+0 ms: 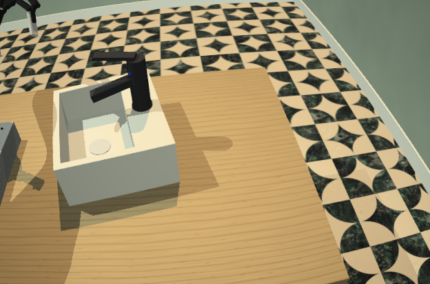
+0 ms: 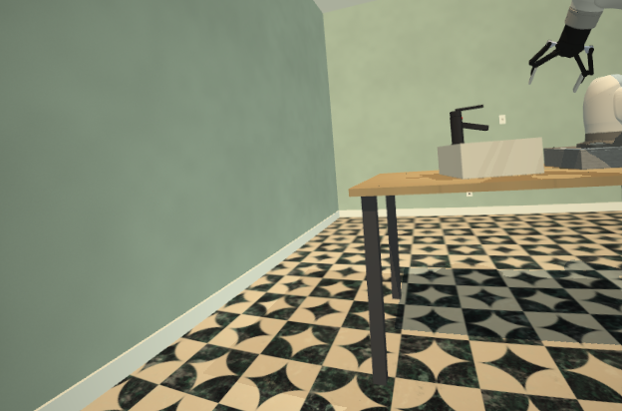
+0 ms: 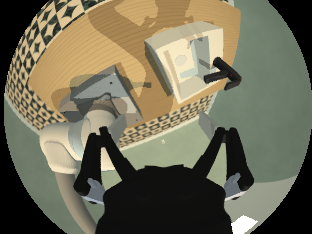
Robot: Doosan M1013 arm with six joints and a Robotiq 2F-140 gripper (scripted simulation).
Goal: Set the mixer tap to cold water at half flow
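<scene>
Now: the lever 29 cm ahead of my hand, 4 cm below it and 2 cm to the right of it. The rest, counted from my hand: white basin 28 cm below, 23 cm ahead, 7 cm to the right; mixer tap 32 cm ahead, 9 cm below, 3 cm to the right.
</scene>
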